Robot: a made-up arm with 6 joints.
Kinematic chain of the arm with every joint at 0, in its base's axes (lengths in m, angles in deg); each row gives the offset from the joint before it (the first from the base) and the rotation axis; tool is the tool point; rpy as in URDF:
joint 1: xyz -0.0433 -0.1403 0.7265 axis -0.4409 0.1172 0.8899
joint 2: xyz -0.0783 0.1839 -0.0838 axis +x
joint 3: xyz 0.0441 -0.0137 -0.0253 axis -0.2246 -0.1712 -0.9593
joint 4: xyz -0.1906 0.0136 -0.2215 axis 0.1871 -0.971 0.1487
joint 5: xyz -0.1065 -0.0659 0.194 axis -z
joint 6: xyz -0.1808 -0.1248 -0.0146 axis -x
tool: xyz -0.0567 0.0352 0.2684 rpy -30.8 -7.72 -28
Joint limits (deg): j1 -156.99..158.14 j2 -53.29..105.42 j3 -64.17..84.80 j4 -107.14..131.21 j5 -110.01..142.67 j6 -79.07..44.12
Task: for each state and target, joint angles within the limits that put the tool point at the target. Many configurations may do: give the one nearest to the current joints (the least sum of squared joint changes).
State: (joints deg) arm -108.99 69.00 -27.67 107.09 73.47 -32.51
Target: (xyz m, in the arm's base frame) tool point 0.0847 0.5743 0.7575
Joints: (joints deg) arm -93.75 55.49 -26.96 55.70 103.82 2.04
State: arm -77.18 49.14 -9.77 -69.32 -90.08 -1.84
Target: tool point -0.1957 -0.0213 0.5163
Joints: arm -65.38 54.93 -4.30 -26.50 -71.58 10.49
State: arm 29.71 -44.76 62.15 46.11 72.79 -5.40
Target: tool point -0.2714 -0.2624 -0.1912
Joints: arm 29.56 -41.16 84.80 64.70 73.11 -25.47
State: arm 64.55 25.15 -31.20 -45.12 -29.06 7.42
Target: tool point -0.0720 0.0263 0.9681
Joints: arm 65.16 -22.99 -47.09 -36.11 -19.73 -8.86
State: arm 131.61 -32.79 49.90 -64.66 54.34 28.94
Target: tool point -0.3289 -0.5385 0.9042
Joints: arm 143.30 -15.13 31.32 -35.81 35.50 4.11
